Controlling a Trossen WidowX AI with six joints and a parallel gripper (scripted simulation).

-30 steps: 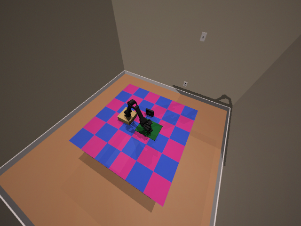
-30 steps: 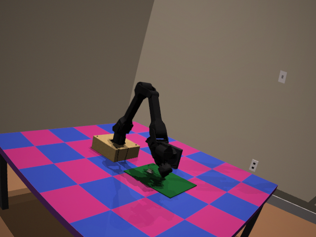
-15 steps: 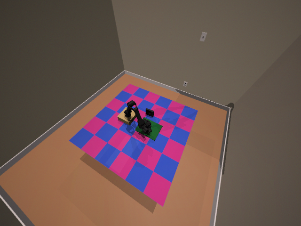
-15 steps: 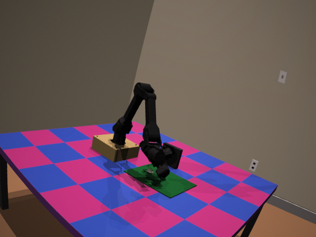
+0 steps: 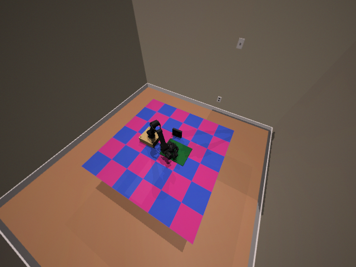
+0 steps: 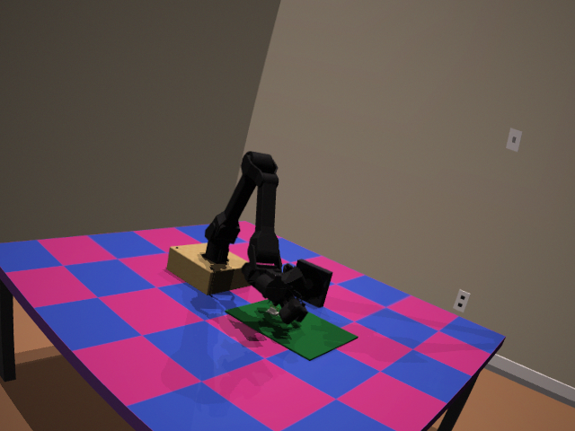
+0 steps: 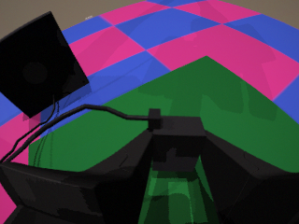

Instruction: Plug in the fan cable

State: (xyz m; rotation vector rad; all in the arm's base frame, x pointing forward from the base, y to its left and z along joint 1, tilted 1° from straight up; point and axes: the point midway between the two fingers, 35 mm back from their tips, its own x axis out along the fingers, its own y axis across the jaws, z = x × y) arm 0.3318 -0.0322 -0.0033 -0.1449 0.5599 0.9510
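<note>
My gripper tip is 60 mm above the green board, 10 mm to the left of it and 10 mm past it. Round my gripper tip: black fan (180 mm to the left, 100 mm behind, 10 mm above); then black fan plug (10 mm below).
</note>
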